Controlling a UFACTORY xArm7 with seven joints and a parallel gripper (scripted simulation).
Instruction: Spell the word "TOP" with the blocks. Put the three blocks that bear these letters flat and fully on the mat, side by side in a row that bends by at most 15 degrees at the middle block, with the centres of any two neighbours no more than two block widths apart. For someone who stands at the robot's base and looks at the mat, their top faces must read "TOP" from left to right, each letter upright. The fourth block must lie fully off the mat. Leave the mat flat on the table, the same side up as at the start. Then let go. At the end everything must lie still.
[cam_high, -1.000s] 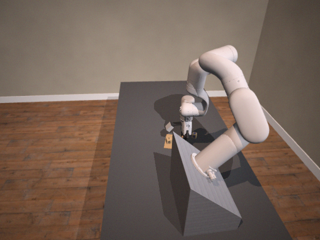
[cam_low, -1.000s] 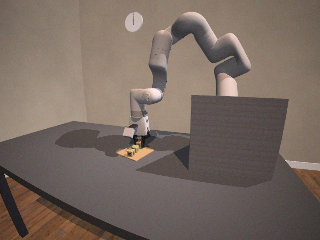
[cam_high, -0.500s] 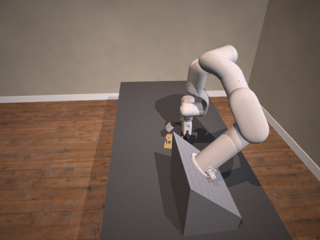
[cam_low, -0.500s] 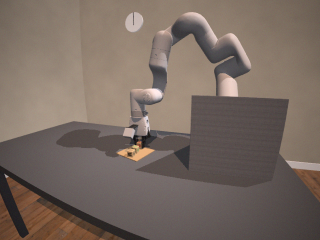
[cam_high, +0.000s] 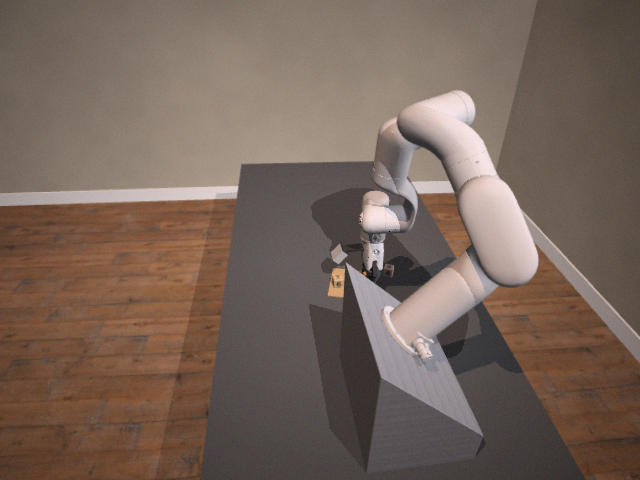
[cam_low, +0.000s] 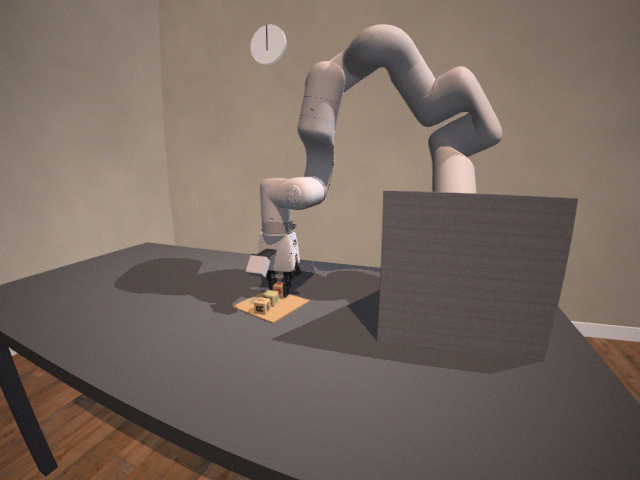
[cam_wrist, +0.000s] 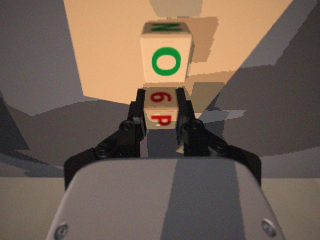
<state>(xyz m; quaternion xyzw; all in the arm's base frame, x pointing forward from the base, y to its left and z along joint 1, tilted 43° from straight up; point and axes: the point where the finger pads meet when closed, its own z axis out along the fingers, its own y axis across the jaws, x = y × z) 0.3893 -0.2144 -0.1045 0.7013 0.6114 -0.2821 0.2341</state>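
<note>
The tan mat lies 50 mm to the left of my hand, 30 mm below it and 10 mm ahead of it. Round my hand: blue-lettered block (80 mm to the right, 30 mm ahead, 10 mm below).
</note>
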